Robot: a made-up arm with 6 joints.
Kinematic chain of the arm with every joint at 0, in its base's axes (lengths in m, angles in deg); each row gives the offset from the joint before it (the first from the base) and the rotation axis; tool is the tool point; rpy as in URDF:
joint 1: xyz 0 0 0.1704 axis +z
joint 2: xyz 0 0 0 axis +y
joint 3: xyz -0.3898 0 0.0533 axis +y
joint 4: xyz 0.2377 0 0.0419 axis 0.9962 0 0.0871
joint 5: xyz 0 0 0 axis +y
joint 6: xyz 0.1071 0 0.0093 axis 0.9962 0 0.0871
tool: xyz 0 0 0 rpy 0 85 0
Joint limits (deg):
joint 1: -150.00..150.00
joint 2: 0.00..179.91
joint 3: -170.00..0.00
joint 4: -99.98..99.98
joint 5: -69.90..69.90
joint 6: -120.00..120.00
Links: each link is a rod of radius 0.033 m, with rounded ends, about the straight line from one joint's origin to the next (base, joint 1, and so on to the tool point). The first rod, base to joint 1, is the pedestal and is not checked.
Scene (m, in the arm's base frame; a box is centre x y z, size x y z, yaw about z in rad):
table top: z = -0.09
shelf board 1: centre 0 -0.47 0.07 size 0.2 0.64 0.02 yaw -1.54
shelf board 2: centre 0 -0.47 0.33 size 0.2 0.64 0.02 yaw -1.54
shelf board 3: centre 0 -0.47 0.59 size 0.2 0.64 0.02 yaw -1.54
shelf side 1: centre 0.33 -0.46 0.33 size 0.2 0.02 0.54 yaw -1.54
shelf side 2: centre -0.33 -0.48 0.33 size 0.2 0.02 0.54 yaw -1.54
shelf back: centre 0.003 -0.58 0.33 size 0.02 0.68 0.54 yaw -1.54
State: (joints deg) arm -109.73 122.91 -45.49 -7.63 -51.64 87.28
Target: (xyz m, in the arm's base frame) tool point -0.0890 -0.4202 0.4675
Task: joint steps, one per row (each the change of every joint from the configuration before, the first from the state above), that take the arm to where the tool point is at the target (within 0.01 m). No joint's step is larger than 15 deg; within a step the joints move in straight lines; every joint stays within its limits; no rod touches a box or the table.
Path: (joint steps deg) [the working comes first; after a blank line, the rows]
Joints at the target: -103.70 99.99 -60.70 -8.36 -56.91 87.28
Straight joint move there: touches shelf board 2.

1: -4.74 -5.69 12.58 0.92 2.15 0.00
2: -4.74 -5.69 12.58 0.93 2.15 0.00
3: 2.07 -11.86 -4.50 -0.04 -2.89 0.00
4: 2.06 -11.86 -4.50 -0.03 -2.88 0.00
5: 2.07 -11.86 -4.51 -0.04 -2.89 0.00
6: 4.65 12.02 -13.43 -1.23 -0.45 0.00
7: 4.66 12.02 -13.43 -1.24 -0.46 0.00

